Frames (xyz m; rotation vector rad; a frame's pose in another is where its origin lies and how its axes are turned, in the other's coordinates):
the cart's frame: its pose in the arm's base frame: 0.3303 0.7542 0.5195 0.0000 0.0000 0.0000
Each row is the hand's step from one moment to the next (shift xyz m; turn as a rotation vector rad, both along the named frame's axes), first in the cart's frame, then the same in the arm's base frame.
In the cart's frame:
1: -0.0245 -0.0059 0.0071 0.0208 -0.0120 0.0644
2: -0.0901 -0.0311 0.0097 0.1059 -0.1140 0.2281
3: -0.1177 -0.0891 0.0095 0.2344 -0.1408 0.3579
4: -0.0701 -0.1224 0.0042 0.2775 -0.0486 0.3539
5: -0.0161 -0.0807 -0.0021 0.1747 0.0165 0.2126
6: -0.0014 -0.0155 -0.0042 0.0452 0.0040 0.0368
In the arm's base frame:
1: -0.0245 -0.0059 0.0071 0.0208 -0.0120 0.0644
2: -0.0901 -0.0311 0.0097 0.1059 -0.1140 0.2281
3: -0.1177 -0.0891 0.0095 0.2344 -0.1408 0.3579
4: -0.0701 -0.1224 0.0042 0.2775 -0.0486 0.3539
5: -0.0161 -0.0807 -0.0021 0.1747 0.0165 0.2126
6: -0.0014 -0.0155 -0.0042 0.0452 0.0040 0.0368

